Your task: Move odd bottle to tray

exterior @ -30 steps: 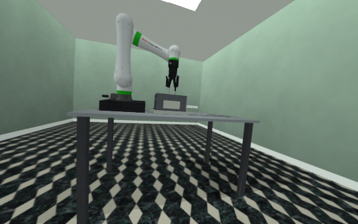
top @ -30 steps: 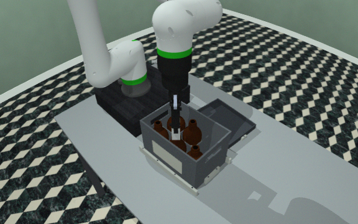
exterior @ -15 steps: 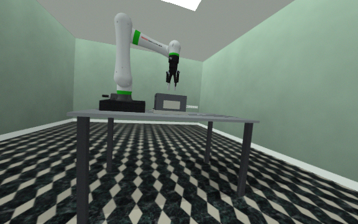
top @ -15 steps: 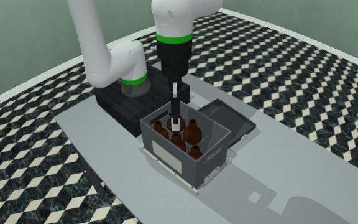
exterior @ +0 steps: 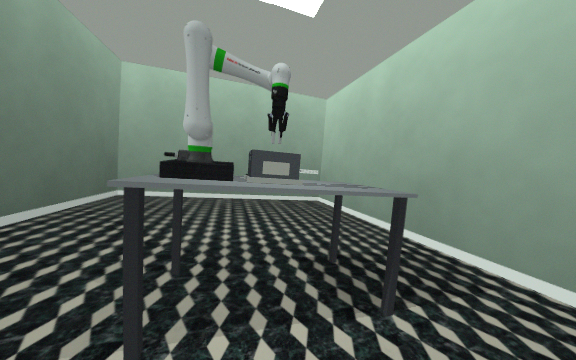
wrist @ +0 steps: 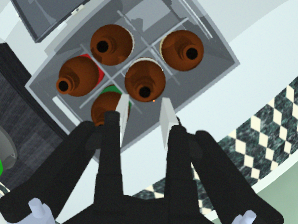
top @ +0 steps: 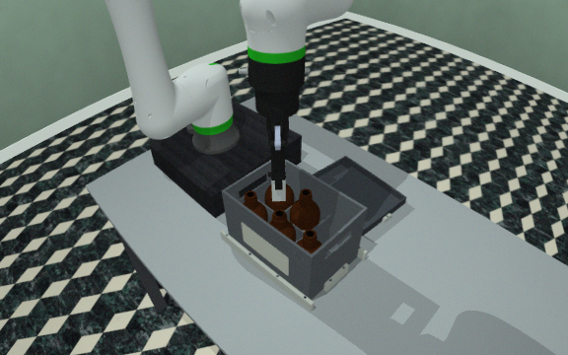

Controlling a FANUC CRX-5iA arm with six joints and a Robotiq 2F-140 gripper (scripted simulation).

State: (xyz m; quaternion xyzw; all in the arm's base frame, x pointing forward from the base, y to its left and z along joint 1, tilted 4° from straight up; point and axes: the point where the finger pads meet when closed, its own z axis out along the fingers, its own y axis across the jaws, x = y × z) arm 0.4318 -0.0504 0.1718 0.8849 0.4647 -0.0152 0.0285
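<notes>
Now: the crate 1 cm behind my hand, 4 cm to the left of it and 17 cm below it. The rest, counted from my hand: glass bottle 10 cm behind, 7 cm to the left, 17 cm below; then brown bottle 17 cm below; then dark grey tray 6 cm behind, 30 cm to the left, 24 cm below.
</notes>
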